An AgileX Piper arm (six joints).
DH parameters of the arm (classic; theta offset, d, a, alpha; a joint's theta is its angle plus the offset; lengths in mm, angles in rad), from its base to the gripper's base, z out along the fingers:
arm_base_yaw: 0 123 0 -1.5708
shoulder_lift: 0.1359 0 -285.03 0
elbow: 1.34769 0 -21.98 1.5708
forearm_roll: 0 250.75 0 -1.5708
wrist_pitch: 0 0 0 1.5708
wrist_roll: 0 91 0 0
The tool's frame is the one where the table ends.
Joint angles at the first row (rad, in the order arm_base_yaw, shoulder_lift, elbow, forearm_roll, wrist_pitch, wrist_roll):
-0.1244, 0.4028, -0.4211, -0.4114, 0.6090, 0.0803
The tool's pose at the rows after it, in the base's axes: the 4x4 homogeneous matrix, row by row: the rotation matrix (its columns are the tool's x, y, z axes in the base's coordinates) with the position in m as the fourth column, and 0 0 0 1 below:
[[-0.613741, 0.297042, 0.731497, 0.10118], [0.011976, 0.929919, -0.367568, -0.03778], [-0.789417, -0.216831, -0.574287, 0.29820], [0, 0, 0, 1]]
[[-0.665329, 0.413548, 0.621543, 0.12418], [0.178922, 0.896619, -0.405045, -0.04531], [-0.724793, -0.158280, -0.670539, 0.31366], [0, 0, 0, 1]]
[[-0.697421, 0.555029, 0.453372, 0.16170], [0.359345, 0.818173, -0.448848, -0.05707], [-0.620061, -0.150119, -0.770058, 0.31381], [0, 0, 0, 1]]
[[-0.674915, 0.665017, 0.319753, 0.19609], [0.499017, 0.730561, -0.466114, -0.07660], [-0.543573, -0.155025, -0.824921, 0.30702], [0, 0, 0, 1]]
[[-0.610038, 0.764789, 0.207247, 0.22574], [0.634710, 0.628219, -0.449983, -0.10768], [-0.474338, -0.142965, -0.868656, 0.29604], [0, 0, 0, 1]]
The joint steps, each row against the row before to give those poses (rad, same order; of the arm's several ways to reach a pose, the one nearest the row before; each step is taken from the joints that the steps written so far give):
-0.0001, 0.1839, -0.1464, -0.0014, 0.1425, 0.1625
0.0002, 0.1577, -0.1295, -0.0236, 0.1251, 0.1478
-0.0096, 0.2166, -0.1182, -0.0432, 0.1077, 0.1786
-0.0680, 0.1863, -0.1009, 0.0018, 0.0386, 0.0888
-0.1101, 0.1737, -0.1064, 0.0400, 0.0126, 0.0405

